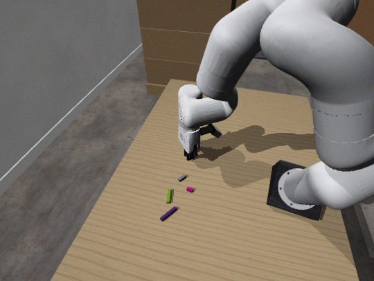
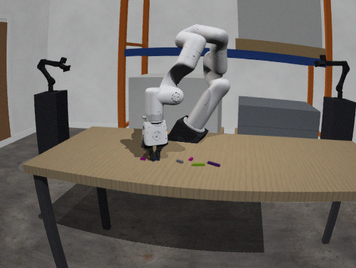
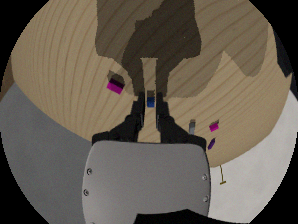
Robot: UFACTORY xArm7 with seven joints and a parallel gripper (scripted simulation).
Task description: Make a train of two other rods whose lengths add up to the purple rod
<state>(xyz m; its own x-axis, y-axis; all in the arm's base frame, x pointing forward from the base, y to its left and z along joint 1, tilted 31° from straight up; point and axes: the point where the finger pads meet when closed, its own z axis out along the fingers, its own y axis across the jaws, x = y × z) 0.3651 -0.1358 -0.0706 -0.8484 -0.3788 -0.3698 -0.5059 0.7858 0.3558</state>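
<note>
The blue rod is 2 cm below my hand. The rest, counted from my hand: grey rod (11 cm to the left, 2 cm below, 1 cm ahead); lime rod (19 cm to the left, 5 cm ahead, 2 cm below); purple rod (25 cm to the left, 4 cm ahead, 2 cm below).
</note>
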